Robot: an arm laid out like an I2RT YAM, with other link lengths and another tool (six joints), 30 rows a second.
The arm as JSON. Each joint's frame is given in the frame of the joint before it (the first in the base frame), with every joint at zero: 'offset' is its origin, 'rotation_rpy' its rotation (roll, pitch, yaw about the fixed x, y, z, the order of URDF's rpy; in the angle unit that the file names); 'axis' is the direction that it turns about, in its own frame. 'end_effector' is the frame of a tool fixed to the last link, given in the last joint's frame.
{
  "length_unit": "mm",
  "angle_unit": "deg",
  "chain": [
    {
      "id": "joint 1",
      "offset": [
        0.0,
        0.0,
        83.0
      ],
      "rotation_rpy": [
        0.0,
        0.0,
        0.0
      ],
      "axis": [
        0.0,
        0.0,
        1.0
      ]
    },
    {
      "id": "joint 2",
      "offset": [
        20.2,
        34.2,
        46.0
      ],
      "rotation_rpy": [
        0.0,
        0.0,
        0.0
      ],
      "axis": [
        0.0,
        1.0,
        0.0
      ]
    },
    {
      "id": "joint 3",
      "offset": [
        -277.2,
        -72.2,
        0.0
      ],
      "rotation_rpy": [
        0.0,
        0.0,
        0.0
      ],
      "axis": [
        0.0,
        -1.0,
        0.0
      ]
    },
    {
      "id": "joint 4",
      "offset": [
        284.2,
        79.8,
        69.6
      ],
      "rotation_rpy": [
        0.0,
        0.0,
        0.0
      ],
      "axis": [
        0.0,
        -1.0,
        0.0
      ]
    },
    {
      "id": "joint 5",
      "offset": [
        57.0,
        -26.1,
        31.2
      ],
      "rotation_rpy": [
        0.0,
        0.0,
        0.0
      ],
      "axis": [
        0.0,
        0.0,
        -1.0
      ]
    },
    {
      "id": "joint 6",
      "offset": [
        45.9,
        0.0,
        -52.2
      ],
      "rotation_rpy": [
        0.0,
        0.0,
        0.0
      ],
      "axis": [
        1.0,
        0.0,
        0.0
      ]
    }
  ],
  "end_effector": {
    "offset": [
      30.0,
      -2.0,
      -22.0
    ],
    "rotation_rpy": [
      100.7,
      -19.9,
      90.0
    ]
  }
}
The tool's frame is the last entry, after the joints.
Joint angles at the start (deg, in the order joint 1, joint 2, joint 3, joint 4, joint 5, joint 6):
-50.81 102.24 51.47 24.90 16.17 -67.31
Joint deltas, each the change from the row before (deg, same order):
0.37 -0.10 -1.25 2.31 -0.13 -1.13
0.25 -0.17 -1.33 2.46 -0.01 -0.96
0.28 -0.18 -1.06 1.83 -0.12 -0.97
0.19 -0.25 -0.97 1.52 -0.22 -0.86
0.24 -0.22 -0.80 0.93 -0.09 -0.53
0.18 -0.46 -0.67 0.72 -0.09 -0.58
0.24 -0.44 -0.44 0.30 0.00 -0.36
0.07 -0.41 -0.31 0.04 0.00 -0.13
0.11 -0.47 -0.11 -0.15 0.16 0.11
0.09 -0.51 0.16 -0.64 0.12 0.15
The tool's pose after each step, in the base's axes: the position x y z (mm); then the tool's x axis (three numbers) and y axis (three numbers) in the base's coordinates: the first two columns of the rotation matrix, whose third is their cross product. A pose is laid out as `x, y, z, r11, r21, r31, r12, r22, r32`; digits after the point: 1 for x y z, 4 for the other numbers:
241.3, -332.4, 142.6, 0.3969, 0.5187, -0.7573, 0.9002, -0.0591, 0.4314
241.0, -329.3, 140.8, 0.3914, 0.5053, -0.7691, 0.9007, -0.0391, 0.4328
241.1, -326.3, 139.6, 0.3824, 0.4963, -0.7794, 0.9024, -0.0193, 0.4304
240.8, -323.6, 138.7, 0.3741, 0.4890, -0.7880, 0.9037, -0.0017, 0.4281
240.6, -320.7, 137.5, 0.3670, 0.4861, -0.7931, 0.9052, 0.0097, 0.4248
240.3, -318.3, 138.3, 0.3611, 0.4809, -0.7989, 0.9061, 0.0214, 0.4225
240.5, -316.0, 139.4, 0.3565, 0.4781, -0.8027, 0.9068, 0.0298, 0.4205
239.9, -314.6, 140.4, 0.3553, 0.4766, -0.8041, 0.9069, 0.0328, 0.4201
239.8, -313.6, 142.6, 0.3586, 0.4740, -0.8042, 0.9055, 0.0327, 0.4230
240.0, -313.1, 145.6, 0.3609, 0.4736, -0.8034, 0.9047, 0.0315, 0.4249

